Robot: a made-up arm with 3 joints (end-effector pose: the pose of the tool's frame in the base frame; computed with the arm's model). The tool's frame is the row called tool. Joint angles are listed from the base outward.
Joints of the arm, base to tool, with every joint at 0 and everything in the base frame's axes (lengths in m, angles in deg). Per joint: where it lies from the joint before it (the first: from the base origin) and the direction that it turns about. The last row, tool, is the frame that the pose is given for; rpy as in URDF.
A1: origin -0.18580 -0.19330 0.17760 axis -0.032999 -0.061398 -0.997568
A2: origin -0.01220 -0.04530 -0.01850 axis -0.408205 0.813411 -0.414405
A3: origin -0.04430 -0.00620 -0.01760 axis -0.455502 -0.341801 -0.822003
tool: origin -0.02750 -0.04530 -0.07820 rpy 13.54 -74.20 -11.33
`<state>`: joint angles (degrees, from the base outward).
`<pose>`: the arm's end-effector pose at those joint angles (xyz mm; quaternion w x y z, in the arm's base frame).
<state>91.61 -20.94 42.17</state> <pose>-276.9 -147.9 36.7 0.2481 -0.6637 -0.4609 -0.5342</pose>
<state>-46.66 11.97 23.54</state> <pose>-192.3 -340.3 87.0 0.7624 0.0497 -0.5997 0.2380</pose>
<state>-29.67 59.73 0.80</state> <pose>-273.5 -321.8 176.1 0.9279 -0.1958 -0.2588 0.1835</pose>
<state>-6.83 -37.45 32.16</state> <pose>-195.8 -278.3 32.5 0.5501 0.0661 -0.8240 -0.1184</pose>
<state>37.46 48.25 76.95</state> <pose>-343.2 -160.7 166.8 0.5016 -0.8275 -0.1466 -0.2052</pose>
